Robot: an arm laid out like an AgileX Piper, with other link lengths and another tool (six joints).
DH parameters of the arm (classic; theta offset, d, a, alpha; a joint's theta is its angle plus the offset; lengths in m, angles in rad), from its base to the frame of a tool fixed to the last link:
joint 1: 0 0.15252 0 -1.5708
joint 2: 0.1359 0 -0.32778 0
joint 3: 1.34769 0 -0.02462 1.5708
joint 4: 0 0.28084 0 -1.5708
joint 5: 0 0 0 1.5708
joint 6: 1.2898 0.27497 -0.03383 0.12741
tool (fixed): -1.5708 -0.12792 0 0
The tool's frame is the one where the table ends.
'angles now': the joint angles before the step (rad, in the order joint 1, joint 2, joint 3, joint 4, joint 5, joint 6). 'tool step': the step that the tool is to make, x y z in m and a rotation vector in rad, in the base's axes. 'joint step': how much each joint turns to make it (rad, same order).
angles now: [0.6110, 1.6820, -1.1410, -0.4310, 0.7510, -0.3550]
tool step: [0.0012, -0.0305, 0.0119, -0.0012, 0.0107, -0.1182]
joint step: [-0.0479, -0.0390, 0.0009, -0.0020, 0.0692, 0.0510]
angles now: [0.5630, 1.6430, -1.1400, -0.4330, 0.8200, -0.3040]
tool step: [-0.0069, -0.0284, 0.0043, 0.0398, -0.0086, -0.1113]
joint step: [-0.0451, -0.0550, 0.0538, 0.0021, -0.0039, 0.0758]
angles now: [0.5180, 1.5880, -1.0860, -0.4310, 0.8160, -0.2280]
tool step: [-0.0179, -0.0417, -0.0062, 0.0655, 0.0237, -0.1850]
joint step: [-0.0702, -0.0730, 0.0950, 0.0330, 0.0019, 0.1129]
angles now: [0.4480, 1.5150, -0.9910, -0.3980, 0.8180, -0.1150]
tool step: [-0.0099, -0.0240, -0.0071, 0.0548, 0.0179, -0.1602]
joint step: [-0.0429, -0.0260, 0.0442, 0.0238, 0.0078, 0.1153]
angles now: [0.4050, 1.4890, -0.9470, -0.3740, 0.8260, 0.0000]
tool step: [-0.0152, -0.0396, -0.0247, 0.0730, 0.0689, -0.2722]
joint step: [-0.0912, -0.0001, 0.0640, 0.0591, 0.0160, 0.1597]
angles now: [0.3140, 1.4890, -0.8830, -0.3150, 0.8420, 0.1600]
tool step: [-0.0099, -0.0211, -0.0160, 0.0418, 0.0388, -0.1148]
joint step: [-0.0659, 0.0010, 0.0449, 0.0500, -0.0148, 0.0281]
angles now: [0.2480, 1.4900, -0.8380, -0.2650, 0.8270, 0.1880]
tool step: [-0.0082, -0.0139, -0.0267, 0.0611, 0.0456, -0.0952]
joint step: [-0.0618, 0.0310, 0.0542, 0.0759, -0.0551, 0.0003]
